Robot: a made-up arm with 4 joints. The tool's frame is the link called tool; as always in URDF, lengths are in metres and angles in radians. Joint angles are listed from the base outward. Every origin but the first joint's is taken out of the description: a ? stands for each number. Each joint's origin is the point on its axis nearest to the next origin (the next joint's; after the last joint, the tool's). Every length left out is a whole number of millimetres.
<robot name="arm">
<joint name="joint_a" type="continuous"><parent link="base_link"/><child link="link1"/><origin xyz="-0.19 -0.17 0.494" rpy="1.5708 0 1.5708"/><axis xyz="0 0 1"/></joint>
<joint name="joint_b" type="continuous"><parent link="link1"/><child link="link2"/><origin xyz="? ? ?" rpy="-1.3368 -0.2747 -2.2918"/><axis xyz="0 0 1"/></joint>
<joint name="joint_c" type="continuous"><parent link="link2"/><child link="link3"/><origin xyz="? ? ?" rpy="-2.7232 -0.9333 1.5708"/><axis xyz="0 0 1"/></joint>
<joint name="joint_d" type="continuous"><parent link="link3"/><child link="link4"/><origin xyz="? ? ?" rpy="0.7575 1.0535 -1.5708"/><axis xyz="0 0 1"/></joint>
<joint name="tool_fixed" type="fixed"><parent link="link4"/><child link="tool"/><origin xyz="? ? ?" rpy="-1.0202 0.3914 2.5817"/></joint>
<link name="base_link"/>
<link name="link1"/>
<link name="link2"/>
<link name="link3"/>
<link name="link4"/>
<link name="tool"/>
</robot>
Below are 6 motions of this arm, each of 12 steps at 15 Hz.
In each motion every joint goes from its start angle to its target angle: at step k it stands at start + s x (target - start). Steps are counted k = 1, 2, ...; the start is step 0. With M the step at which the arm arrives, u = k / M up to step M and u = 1 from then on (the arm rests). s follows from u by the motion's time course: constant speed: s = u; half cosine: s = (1 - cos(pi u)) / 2; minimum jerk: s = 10 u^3 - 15 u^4 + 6 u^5.
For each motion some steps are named. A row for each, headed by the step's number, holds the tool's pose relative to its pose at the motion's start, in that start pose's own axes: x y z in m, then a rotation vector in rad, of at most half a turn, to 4 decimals.
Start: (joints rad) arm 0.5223 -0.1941 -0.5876 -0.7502
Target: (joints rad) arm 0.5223 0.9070 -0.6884 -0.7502
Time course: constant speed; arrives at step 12
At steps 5, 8, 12:
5: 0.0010 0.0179 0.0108 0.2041 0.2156 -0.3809
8: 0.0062 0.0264 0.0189 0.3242 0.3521 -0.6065
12: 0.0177 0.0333 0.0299 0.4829 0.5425 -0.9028

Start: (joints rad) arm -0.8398 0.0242 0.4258 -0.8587
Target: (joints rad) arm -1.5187 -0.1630 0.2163 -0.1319
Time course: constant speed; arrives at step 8
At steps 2, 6, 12:
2: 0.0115 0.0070 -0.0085 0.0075 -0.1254 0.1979
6: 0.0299 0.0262 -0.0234 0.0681 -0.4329 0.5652
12: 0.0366 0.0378 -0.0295 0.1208 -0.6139 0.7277

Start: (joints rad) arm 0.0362 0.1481 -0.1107 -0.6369
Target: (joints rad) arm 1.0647 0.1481 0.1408 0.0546
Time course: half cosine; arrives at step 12
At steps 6, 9, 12:
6: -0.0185 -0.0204 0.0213 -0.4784 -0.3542 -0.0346
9: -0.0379 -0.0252 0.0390 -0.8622 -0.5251 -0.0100
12: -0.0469 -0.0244 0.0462 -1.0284 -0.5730 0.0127

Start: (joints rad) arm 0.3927 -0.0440 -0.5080 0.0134
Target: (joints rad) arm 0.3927 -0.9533 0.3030 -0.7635
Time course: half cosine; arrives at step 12
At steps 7, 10, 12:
7: 0.0189 -0.0496 -0.0349 0.3404 0.0383 0.6393
10: 0.0485 -0.0582 -0.0463 0.3729 0.1787 1.0112
12: 0.0557 -0.0579 -0.0481 0.3643 0.2178 1.0950

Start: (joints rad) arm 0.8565 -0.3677 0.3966 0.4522
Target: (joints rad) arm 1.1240 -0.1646 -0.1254 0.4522
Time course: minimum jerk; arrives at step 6
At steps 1, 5, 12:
1: 0.0009 0.0014 0.0018 -0.0212 0.0219 -0.0076
5: 0.0353 0.0372 0.0243 -0.5813 0.5947 -0.2005
12: 0.0368 0.0384 0.0241 -0.6028 0.6165 -0.2078

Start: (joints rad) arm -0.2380 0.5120 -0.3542 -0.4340
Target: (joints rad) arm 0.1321 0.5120 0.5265 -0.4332
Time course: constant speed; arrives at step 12
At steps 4, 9, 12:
4: 0.0052 -0.0255 -0.0069 0.0861 -0.1298 0.1563
9: 0.0158 -0.0560 -0.0133 0.1673 -0.2813 0.3720
12: 0.0241 -0.0731 -0.0151 0.2028 -0.3630 0.5116

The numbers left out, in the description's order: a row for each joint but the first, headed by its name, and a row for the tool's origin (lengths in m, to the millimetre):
joint_b: 0.107 -0.034 0
joint_c: 0.003 0.003 0
joint_d: -0.081 -0.017 0
tool: -0.007 -0.003 0

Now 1 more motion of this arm.
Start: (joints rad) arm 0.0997 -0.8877 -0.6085 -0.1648
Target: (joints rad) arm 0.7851 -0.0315 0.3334 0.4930
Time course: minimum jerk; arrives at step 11
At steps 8, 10, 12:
8: -0.0408 -0.0401 0.0089 -0.0444 -0.2258 -0.0700
10: -0.0490 -0.0422 0.0116 -0.1002 -0.2961 -0.0938
12: -0.0495 -0.0422 0.0117 -0.1036 -0.3000 -0.0949

